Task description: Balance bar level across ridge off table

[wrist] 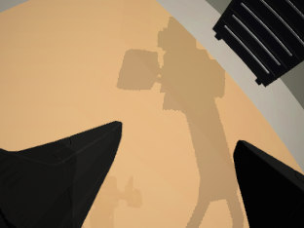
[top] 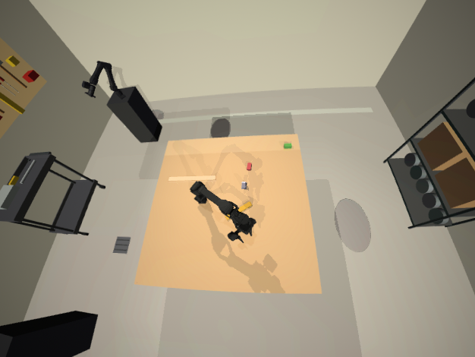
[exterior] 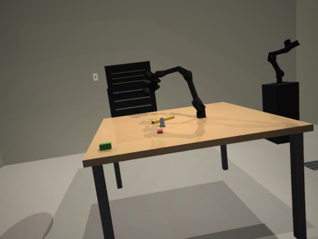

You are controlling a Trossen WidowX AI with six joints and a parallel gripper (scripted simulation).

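Right now my gripper tip is 24 cm to the right of the yellow bar, 20 cm above it and 8 cm past it. From my gripper tip the other things lie so: green block (84 cm to the left, 36 cm ahead, 19 cm below); red block (64 cm to the left, 20 cm below).
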